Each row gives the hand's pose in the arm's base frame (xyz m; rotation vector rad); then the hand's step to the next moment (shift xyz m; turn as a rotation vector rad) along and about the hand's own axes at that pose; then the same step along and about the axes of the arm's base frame.
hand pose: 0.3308 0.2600 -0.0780 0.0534 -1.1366 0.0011
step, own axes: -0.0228 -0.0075 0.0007 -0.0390 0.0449 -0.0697
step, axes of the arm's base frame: -0.0100 -0.0069 -0.0207 0.0455 0.0489 -0.0627
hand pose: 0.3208 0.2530 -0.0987 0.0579 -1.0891 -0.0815
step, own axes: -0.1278 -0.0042 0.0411 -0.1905 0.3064 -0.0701
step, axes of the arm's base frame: -0.0955 0.0076 -0.0941 -0.0141 0.3235 -0.1738
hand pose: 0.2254 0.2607 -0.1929 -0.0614 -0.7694 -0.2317
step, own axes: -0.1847 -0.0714 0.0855 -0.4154 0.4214 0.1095
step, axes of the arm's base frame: -0.2030 -0.0234 -0.0692 -0.2662 0.5021 -0.1979
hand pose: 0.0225 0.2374 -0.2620 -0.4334 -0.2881 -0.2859
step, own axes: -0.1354 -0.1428 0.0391 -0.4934 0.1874 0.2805
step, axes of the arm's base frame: -0.1800 -0.0783 0.0417 -0.4514 0.3917 0.0110
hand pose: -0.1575 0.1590 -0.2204 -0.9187 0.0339 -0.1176
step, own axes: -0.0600 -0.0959 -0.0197 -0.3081 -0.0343 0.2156
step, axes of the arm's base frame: -0.0695 -0.0663 0.0630 -0.2918 0.1856 0.1516
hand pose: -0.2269 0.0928 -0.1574 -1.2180 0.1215 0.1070
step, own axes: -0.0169 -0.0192 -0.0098 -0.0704 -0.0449 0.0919
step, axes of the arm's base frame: -0.0142 -0.0161 0.0170 -0.0597 0.0698 0.0836
